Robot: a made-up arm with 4 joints.
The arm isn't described. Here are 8 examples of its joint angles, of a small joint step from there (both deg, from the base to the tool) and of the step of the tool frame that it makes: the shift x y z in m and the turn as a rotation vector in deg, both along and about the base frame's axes.
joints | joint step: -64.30 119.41 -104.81 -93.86 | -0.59 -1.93 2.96 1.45
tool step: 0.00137 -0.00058 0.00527 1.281 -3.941 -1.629
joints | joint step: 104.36 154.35 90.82 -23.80 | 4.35 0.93 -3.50 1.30
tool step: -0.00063 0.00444 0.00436 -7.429 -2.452 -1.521
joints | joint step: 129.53 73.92 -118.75 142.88 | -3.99 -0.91 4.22 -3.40
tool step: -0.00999 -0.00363 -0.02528 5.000 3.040 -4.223
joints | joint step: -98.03 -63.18 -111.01 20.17 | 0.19 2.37 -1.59 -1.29
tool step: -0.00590 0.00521 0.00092 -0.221 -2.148 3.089
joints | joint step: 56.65 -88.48 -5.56 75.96 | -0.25 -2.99 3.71 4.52
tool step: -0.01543 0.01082 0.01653 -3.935 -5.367 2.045
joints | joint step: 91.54 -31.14 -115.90 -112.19 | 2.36 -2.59 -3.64 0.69
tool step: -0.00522 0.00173 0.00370 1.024 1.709 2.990
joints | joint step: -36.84 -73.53 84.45 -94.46 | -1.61 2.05 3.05 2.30
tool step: -0.00267 0.00189 -0.00740 -0.079 4.815 0.589
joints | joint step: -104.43 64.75 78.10 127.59 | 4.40 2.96 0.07 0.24
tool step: -0.00991 0.00472 -0.01772 -4.310 -0.764 3.076
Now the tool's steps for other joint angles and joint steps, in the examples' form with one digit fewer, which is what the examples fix.
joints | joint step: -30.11 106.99 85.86 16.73 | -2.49 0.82 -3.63 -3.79
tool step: -0.0110 -0.0020 0.0055 0.02 -0.83 -3.69
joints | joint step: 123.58 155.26 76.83 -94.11 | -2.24 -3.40 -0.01 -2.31
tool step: -0.0080 -0.0070 0.0051 1.86 3.85 3.91
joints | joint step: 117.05 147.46 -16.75 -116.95 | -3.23 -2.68 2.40 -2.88
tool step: -0.0067 -0.0003 0.0006 4.08 3.58 -0.50
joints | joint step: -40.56 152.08 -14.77 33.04 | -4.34 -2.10 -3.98 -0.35
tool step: -0.0079 0.0022 0.0008 0.74 -0.27 -2.51
